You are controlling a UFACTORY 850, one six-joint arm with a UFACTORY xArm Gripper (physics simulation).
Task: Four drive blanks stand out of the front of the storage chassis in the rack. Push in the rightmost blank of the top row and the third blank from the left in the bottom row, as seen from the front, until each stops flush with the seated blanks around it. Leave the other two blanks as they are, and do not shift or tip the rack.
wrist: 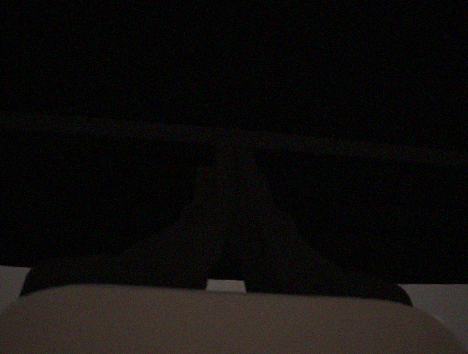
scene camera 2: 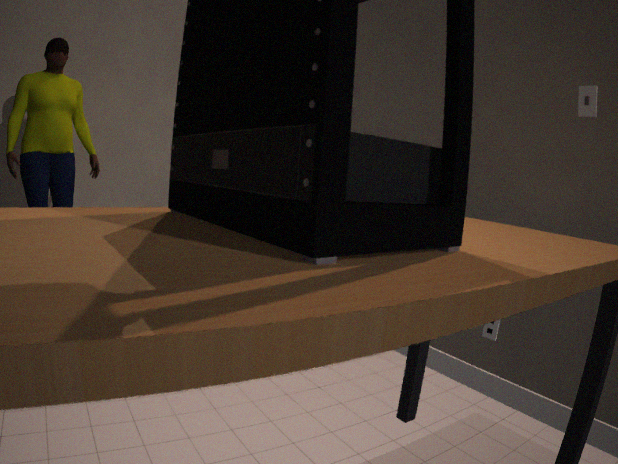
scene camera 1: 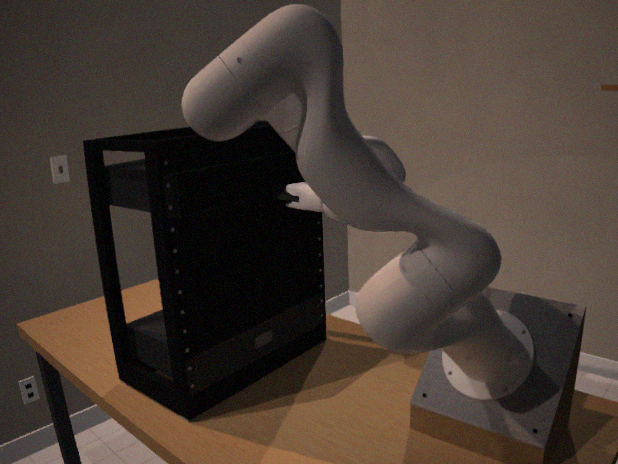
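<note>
The black rack stands upright on the table. The dark side of a chassis shows through the rack's open side near the top; which unit it is I cannot tell. The drive blanks cannot be made out in the dark front, so how far any stands out is hidden. My gripper is shut and empty, its dark fingers pointing at the upper front of the rack, toward the far side in scene camera 1. In the wrist view the fingertips reach a faint horizontal strip; contact cannot be told.
A lower unit with a pale label on its front sits at the rack's bottom. The arm's base plate stands on the wooden table in front of the rack. A person stands beyond the table.
</note>
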